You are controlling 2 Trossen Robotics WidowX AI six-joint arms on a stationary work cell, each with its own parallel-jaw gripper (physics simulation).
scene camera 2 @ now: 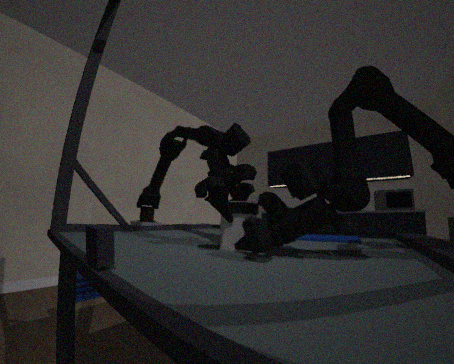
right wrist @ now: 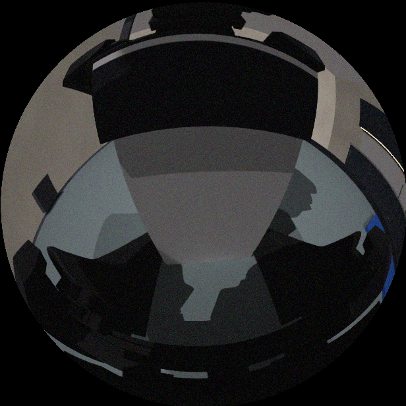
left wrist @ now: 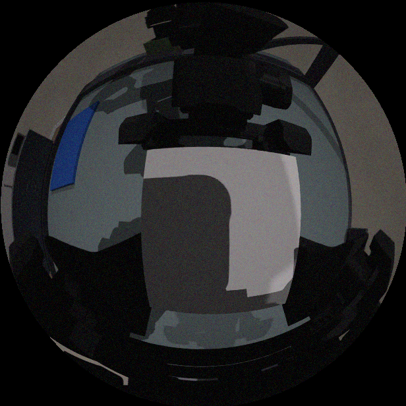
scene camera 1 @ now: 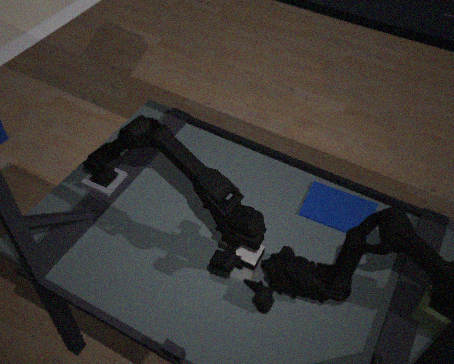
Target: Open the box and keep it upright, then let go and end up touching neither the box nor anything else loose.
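Where they show: left gripper, fingertip midpoint: (scene camera 2: 238,221) (scene camera 1: 246,259); right gripper, fingertip midpoint: (scene camera 2: 243,245); left arm's base, origin of the base link: (scene camera 2: 146,221) (scene camera 1: 104,177); right arm's base, origin of the base link: (scene camera 1: 446,304).
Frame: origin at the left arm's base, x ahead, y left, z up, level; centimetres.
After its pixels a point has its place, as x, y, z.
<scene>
A white box body (scene camera 1: 243,273) {53.4, -10.8, 1.0} (scene camera 2: 230,236) {52.3, -10.8, -0.2} (right wrist: 210,210) stands upright on the table. Its lid (scene camera 1: 248,254) {53.4, -9.0, 7.9} (scene camera 2: 243,207) {55.8, -11.2, 6.5} (left wrist: 260,210) (right wrist: 205,85) is above the body, with a light top and a dark-looking side facing the right wrist camera. My left gripper (scene camera 1: 240,256) {52.6, -7.8, 3.3} (left wrist: 215,228) comes down from above and is shut on the lid, one finger at each side. My right gripper (scene camera 1: 256,272) {53.9, -7.8, -2.4} (right wrist: 206,230) comes in low from the side and is shut on the box body. The inside of the box and any gap under the lid are hidden.
A flat blue panel (scene camera 1: 337,206) {68.4, 26.2, -2.6} (scene camera 2: 330,238) {70.6, 21.2, -2.6} (left wrist: 75,150) lies on the table (scene camera 1: 150,210) {18.0, -2.2, -3.4} toward the far edge. The two arms stand close together around the box. A dark frame post (scene camera 1: 50,305) (scene camera 2: 75,145) {5.7, -33.4, 24.4} rises at the table's edge.
</scene>
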